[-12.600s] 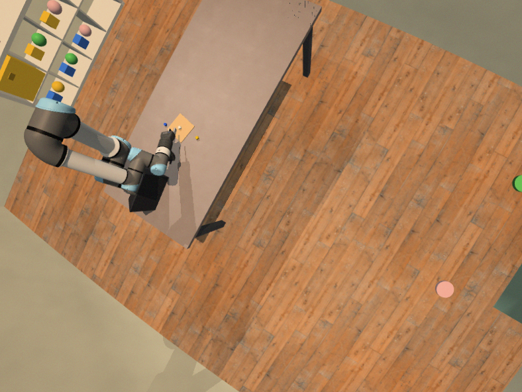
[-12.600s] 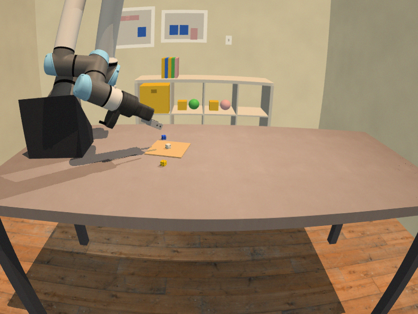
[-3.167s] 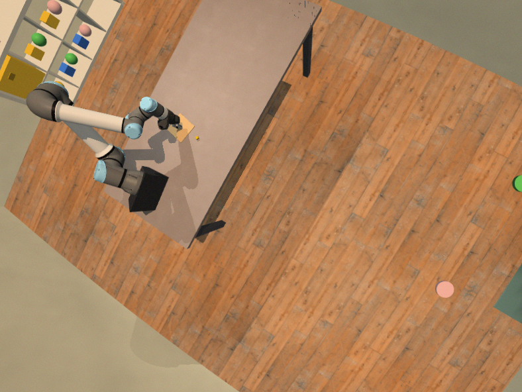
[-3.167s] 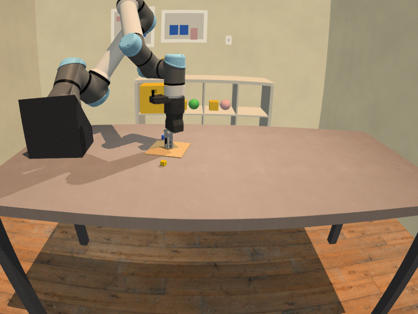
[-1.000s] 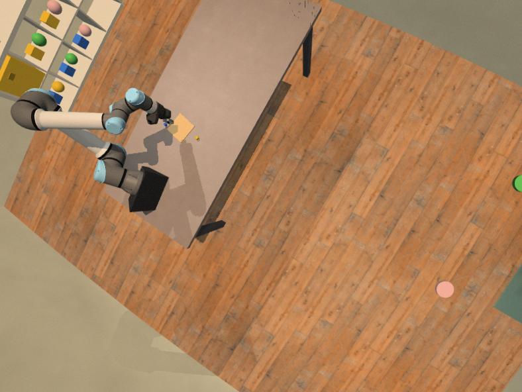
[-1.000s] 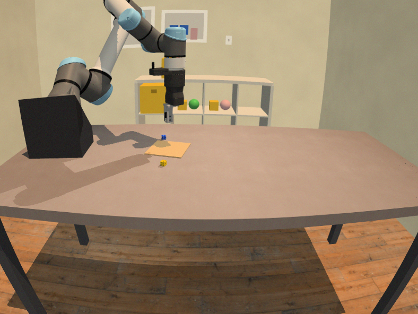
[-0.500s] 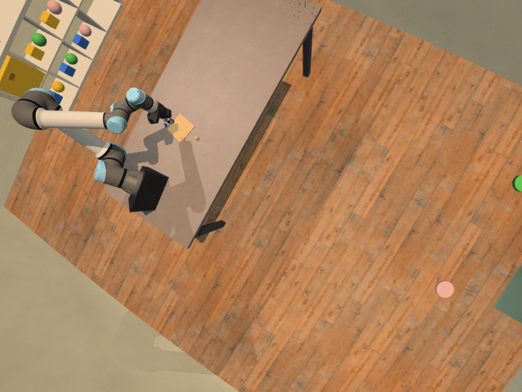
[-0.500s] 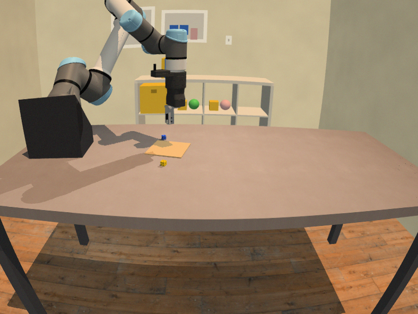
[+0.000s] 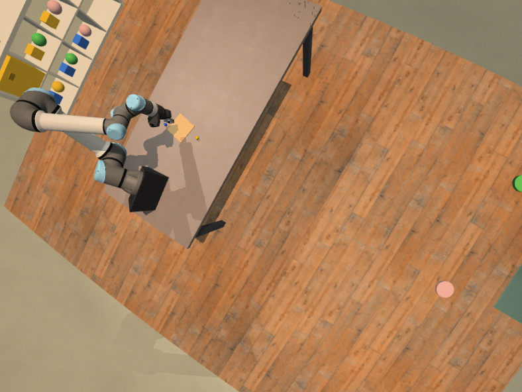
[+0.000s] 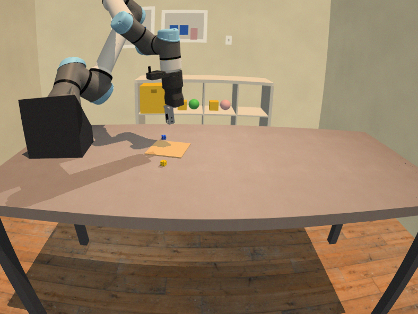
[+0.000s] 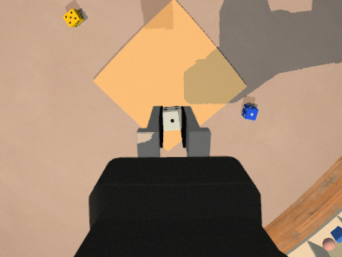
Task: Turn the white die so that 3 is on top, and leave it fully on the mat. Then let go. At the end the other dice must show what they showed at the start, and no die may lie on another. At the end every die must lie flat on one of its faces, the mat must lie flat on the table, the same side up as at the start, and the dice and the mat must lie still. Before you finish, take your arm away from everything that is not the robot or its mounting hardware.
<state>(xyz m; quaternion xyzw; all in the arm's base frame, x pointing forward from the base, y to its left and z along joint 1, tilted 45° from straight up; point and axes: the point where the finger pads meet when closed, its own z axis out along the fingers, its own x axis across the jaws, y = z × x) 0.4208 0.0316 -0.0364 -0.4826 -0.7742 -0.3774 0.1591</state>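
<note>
Right now the white die is 10 mm below my hand. Also, from my hand: yellow die: 20 mm behind, 150 mm to the right, 110 mm below; mat: 10 mm behind, 120 mm below; blue die: 20 mm behind, 110 mm to the left, 110 mm below.
</note>
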